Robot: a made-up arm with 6 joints. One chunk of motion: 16 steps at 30 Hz.
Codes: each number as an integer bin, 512 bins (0 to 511) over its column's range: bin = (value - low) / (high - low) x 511, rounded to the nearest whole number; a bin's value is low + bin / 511 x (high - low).
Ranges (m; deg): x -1.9..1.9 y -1.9..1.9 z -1.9..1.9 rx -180..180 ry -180..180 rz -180..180
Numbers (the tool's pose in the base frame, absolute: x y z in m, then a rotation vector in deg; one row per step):
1: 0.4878 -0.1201 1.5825 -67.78 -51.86 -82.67
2: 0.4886 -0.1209 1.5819 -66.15 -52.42 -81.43
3: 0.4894 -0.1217 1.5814 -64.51 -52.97 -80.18
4: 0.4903 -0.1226 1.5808 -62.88 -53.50 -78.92
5: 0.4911 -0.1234 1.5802 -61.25 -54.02 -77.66
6: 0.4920 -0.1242 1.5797 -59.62 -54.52 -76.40
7: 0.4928 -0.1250 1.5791 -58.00 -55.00 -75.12
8: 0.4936 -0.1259 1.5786 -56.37 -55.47 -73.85
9: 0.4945 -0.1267 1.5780 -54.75 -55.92 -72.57
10: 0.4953 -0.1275 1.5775 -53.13 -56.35 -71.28
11: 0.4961 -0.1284 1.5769 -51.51 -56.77 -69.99
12: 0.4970 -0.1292 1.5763 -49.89 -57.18 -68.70
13: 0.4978 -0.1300 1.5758 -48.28 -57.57 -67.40
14: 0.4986 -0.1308 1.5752 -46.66 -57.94 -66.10
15: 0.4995 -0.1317 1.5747 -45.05 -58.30 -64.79
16: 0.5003 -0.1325 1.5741 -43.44 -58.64 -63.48
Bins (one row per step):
1: 321 239 468 159 182 138
2: 321 239 468 162 181 140
3: 321 239 468 164 180 142
4: 321 239 468 166 180 143
5: 322 239 468 169 179 145
6: 322 239 468 171 178 147
7: 322 239 468 173 177 149
8: 322 239 468 175 177 151
9: 322 238 468 178 176 152
10: 322 238 468 180 176 154
11: 322 238 468 182 175 156
12: 322 238 467 185 174 158
13: 322 238 467 187 174 160
14: 323 238 467 189 173 162
15: 323 238 467 192 173 164
16: 323 238 467 194 172 165

